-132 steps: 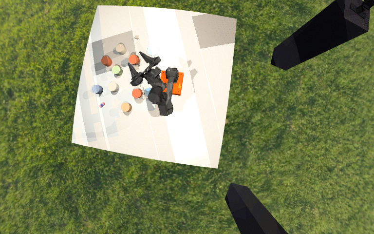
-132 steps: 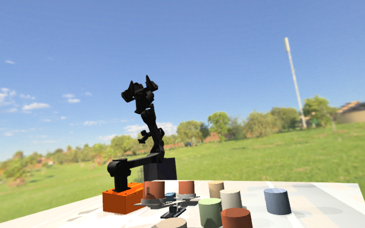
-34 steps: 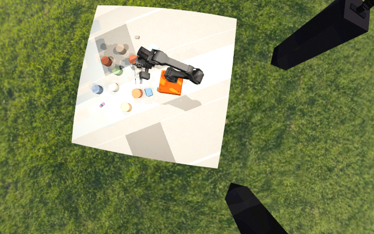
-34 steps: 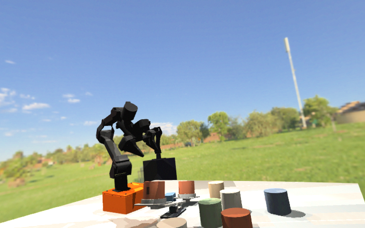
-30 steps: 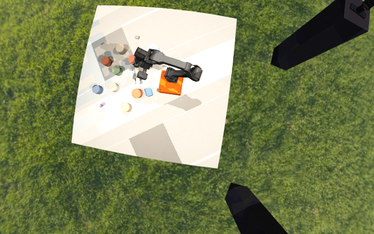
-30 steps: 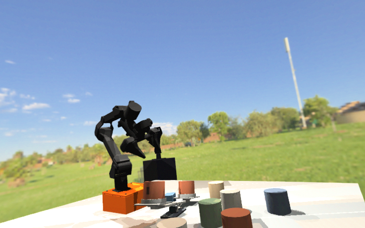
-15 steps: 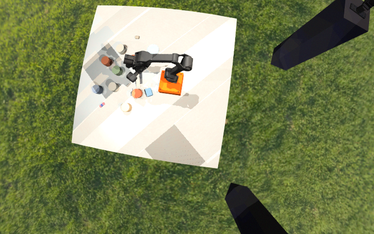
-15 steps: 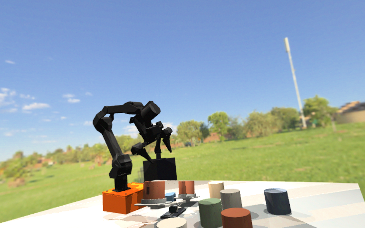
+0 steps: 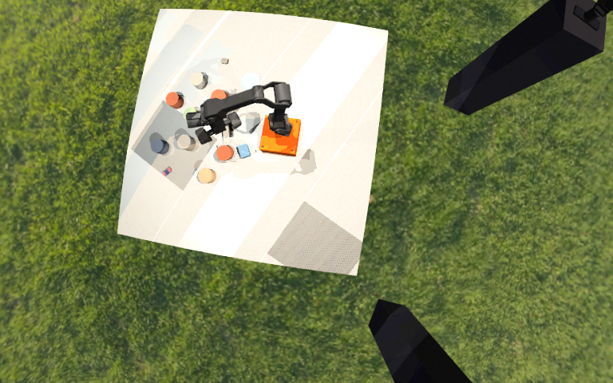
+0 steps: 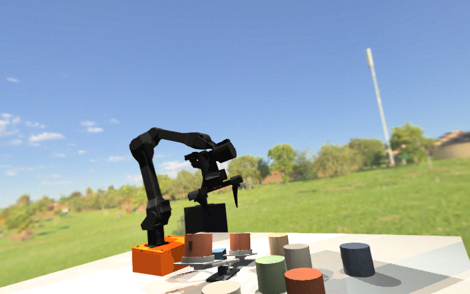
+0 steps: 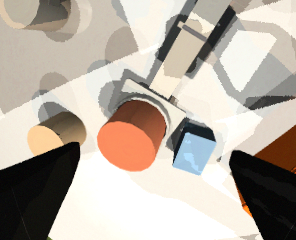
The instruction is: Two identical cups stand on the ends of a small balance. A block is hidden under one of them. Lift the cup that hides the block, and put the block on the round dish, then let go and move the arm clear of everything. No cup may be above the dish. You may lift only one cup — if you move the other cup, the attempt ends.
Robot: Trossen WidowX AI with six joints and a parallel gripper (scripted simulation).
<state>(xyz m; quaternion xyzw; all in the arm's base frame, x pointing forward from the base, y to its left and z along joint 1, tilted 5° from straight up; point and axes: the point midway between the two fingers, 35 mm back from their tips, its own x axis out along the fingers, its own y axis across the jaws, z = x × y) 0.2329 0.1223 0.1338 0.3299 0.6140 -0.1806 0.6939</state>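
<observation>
Now: gripper tip 6 cm to the right of the mint-green block and 13 cm above it. Also, from my gripper tip: small balance 5 cm ahead, 6 cm to the right, 13 cm below; then tan cup 5 cm ahead, 21 cm to the left, 13 cm below; then green cup 25 cm ahead, 7 cm to the right, 13 cm below.
</observation>
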